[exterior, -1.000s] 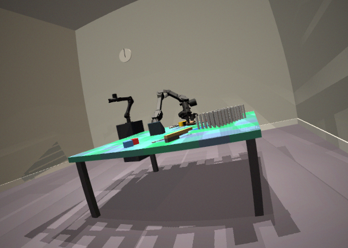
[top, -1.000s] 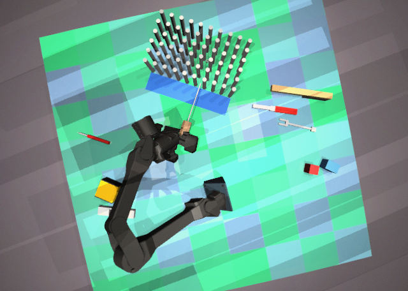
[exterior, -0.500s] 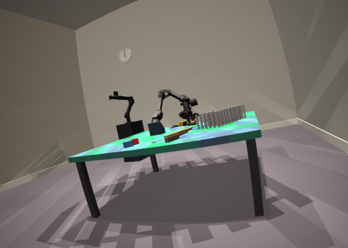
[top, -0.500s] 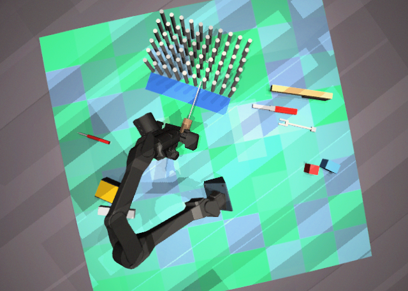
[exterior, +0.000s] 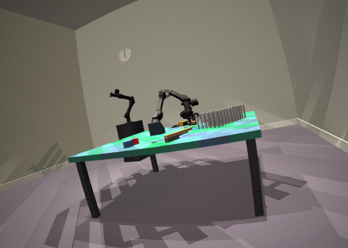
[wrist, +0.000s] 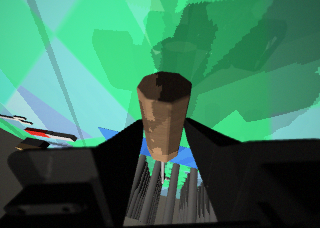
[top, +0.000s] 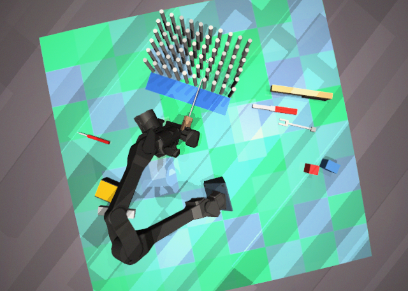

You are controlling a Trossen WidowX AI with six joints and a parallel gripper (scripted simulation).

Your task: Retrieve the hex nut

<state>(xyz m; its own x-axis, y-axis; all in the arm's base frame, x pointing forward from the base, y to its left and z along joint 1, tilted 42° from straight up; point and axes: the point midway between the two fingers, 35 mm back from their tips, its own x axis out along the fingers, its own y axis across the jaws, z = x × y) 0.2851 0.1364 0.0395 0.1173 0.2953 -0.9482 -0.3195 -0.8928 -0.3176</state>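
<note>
The blue taped strip is 150 mm ahead of my gripper tip, 40 mm below it and 20 mm to the right of it. Also, from my gripper tip: red screwdriver: 430 mm to the left, 30 mm below; hex nut: 290 mm ahead, 110 mm to the right, 30 mm below; wire hook tool: 100 mm ahead, 40 mm to the right.
</note>
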